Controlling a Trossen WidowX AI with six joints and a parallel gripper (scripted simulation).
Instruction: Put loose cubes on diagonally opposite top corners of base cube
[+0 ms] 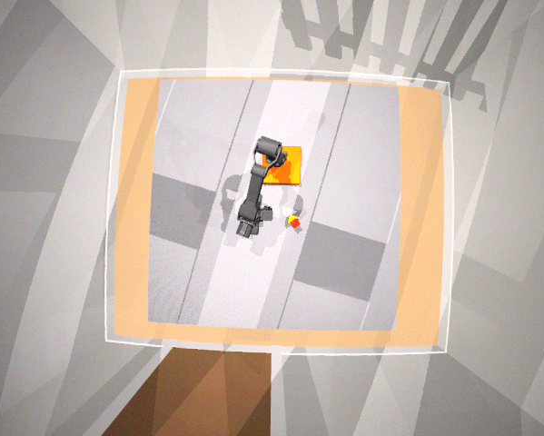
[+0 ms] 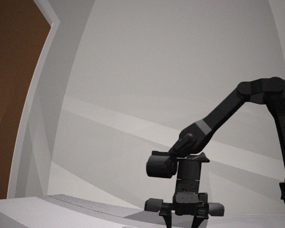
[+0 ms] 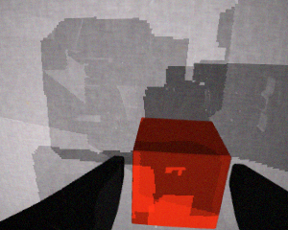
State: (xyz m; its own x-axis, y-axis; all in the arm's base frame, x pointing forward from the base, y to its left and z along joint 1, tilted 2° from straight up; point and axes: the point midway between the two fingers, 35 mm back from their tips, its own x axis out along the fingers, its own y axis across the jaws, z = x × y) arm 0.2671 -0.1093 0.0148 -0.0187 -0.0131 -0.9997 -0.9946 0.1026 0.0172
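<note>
The yellow base cube lies 180 mm to the left of my gripper tip and 30 mm ahead of it.
</note>
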